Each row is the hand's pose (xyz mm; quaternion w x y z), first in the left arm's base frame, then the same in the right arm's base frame.
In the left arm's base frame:
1: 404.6 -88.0 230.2 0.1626 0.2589 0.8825 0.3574
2: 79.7 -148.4 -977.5 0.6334 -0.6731 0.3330 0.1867
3: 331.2 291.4 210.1 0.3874 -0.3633 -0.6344 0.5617
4: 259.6 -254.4 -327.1 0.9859 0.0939 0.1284 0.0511
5: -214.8 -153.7 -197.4 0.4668 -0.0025 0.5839 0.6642
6: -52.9 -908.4 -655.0 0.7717 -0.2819 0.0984 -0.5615
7: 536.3 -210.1 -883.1 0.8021 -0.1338 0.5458 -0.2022
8: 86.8 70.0 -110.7 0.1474 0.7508 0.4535 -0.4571
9: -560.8 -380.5 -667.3 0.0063 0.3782 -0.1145 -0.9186
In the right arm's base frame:
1: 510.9 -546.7 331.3 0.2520 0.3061 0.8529 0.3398
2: 328.3 -614.3 -905.6 0.6525 -0.6658 0.3521 0.0836
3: 505.9 -161.9 290.6 0.3855 -0.4575 -0.6129 0.5162
4: 407.9 -715.1 -234.7 0.9945 0.0809 0.0594 -0.0289
5: -54.6 -531.2 -169.5 0.5563 -0.0043 0.5652 0.6091
6: 30.7 -1324.6 -579.9 0.7205 -0.2528 0.0620 -0.6428
7: 753.1 -745.4 -752.0 0.8118 -0.0909 0.4998 -0.2880
8: 267.9 -356.1 -51.9 0.1517 0.8101 0.3693 -0.4294
9: -374.9 -721.6 -672.6 0.0704 -0.4235 0.1648 0.8880

